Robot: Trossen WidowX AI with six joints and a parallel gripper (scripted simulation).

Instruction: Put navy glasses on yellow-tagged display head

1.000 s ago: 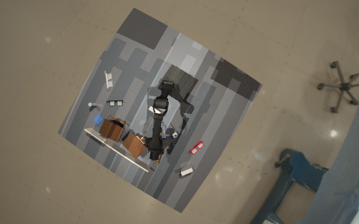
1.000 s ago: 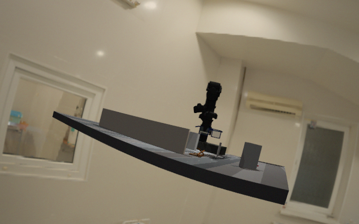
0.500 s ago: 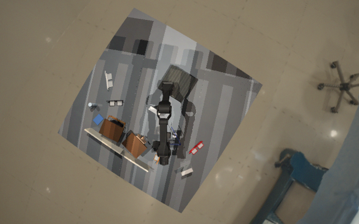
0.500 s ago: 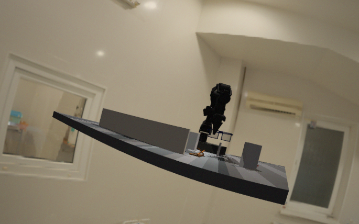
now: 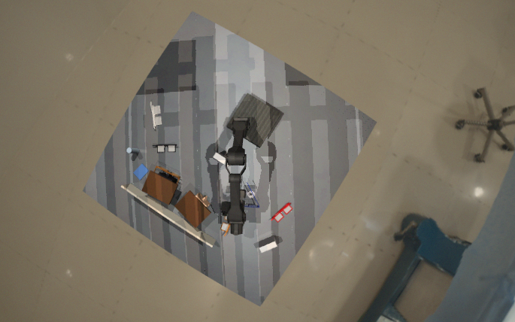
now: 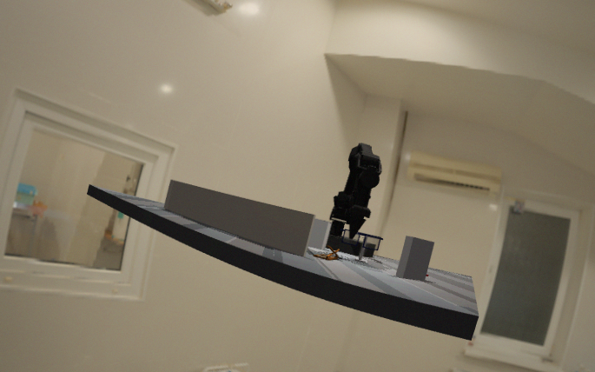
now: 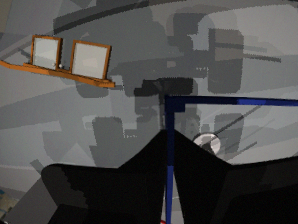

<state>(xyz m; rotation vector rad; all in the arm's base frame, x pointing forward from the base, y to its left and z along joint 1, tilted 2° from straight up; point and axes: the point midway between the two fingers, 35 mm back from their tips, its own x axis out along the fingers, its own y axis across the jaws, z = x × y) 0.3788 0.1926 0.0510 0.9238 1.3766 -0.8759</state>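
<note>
The small post is 70 mm behind my gripper tip, 40 mm below it and 30 mm to the left of it. Round my gripper tip: pale bar (320 mm to the right, 240 mm ahead, 10 mm below); head (420 mm to the right, 100 mm ahead, 10 mm below); blue tag (600 mm to the right, 130 mm ahead, 70 mm below).
</note>
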